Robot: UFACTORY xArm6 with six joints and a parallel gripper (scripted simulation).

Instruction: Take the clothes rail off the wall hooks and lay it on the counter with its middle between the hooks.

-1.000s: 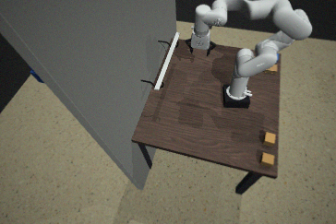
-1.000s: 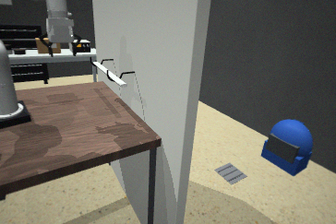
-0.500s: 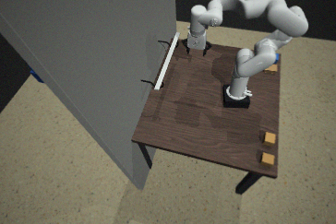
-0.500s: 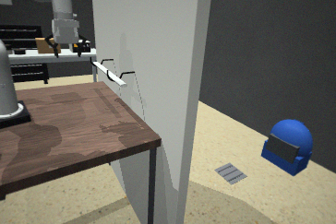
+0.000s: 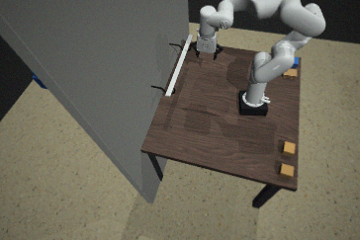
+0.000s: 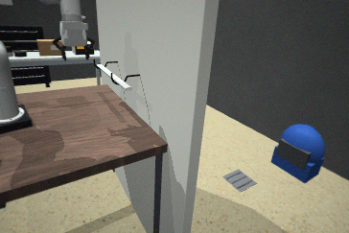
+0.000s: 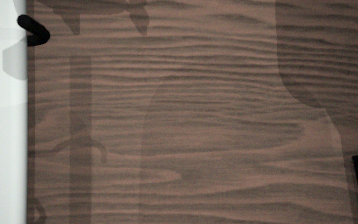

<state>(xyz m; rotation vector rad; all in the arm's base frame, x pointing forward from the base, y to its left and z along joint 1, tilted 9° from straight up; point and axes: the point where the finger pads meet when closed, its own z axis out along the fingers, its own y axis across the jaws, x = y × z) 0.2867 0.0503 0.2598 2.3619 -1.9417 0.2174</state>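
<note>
Right now the white clothes rail is 15 cm ahead of my hand, 3 cm to the left of it and 9 cm below it. From my hand the other things lie so: blue object: 42 cm behind, 42 cm to the right, 27 cm below; grey wall: 27 cm ahead, 10 cm to the left, 13 cm above.
</note>
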